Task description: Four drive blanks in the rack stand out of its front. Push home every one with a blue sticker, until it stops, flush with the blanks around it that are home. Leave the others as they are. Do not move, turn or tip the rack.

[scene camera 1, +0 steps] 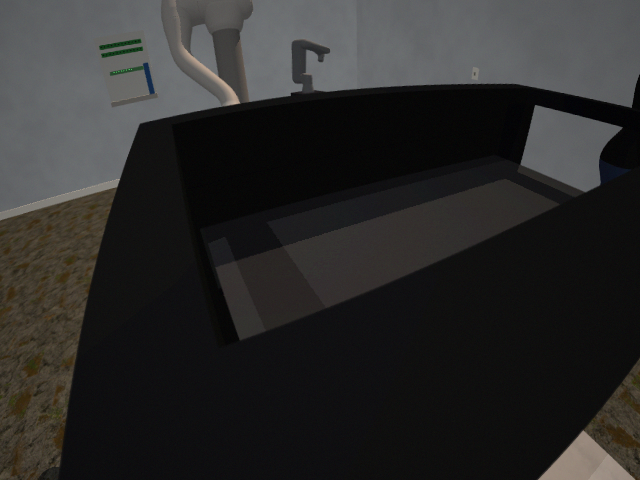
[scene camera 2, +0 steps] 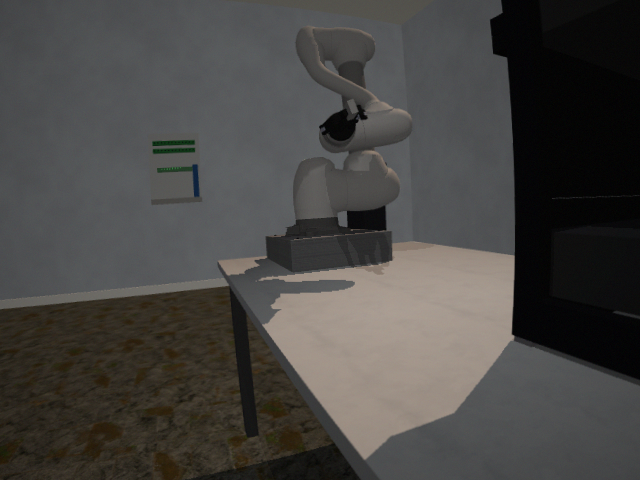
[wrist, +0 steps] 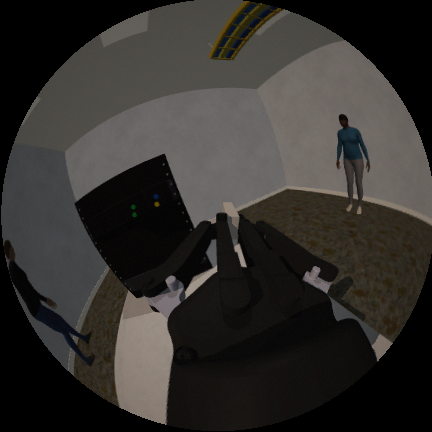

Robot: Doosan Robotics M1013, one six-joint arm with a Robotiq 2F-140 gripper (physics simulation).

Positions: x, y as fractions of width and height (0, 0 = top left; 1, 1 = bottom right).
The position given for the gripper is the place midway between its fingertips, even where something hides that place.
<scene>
In view: the gripper (scene camera 2: 0.55, 0.22) and a black rack (scene camera 1: 0.56, 0.58).
The black rack shows as well in scene camera 2 (scene camera 2: 0.89, 0.15) and in the wrist view (wrist: 0.32, 0.51). The gripper also shows in the wrist view (wrist: 0.52, 0.49).
</scene>
